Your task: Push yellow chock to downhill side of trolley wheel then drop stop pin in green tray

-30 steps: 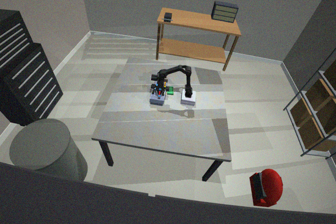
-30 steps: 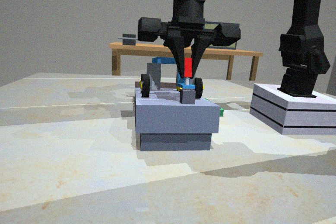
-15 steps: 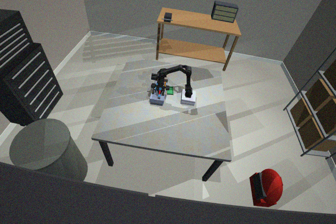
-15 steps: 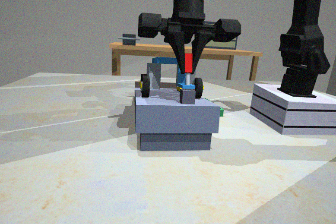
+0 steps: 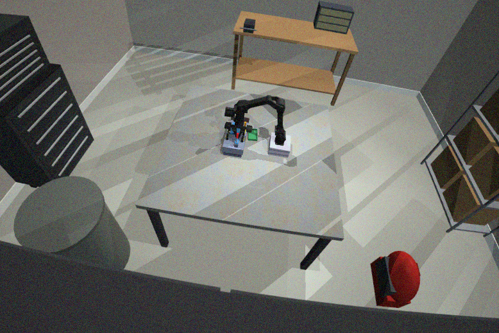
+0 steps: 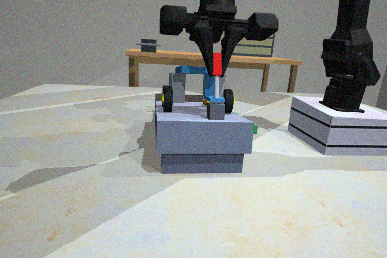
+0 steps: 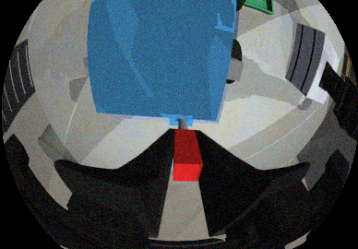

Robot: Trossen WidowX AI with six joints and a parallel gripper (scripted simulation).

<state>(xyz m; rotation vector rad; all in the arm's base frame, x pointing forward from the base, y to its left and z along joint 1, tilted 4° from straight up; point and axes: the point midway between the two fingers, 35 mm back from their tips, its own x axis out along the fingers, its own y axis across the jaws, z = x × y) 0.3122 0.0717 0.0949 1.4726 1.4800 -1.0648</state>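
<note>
Right now my gripper tip is 110 mm past the green tray, 200 mm to the left of it and 160 mm above it. The rest, counted from my gripper tip: yellow chock (40 mm behind, 180 mm to the right, 70 mm below); trolley (20 mm ahead, 80 mm to the right, 40 mm below); red-headed stop pin (right at my gripper tip).
</note>
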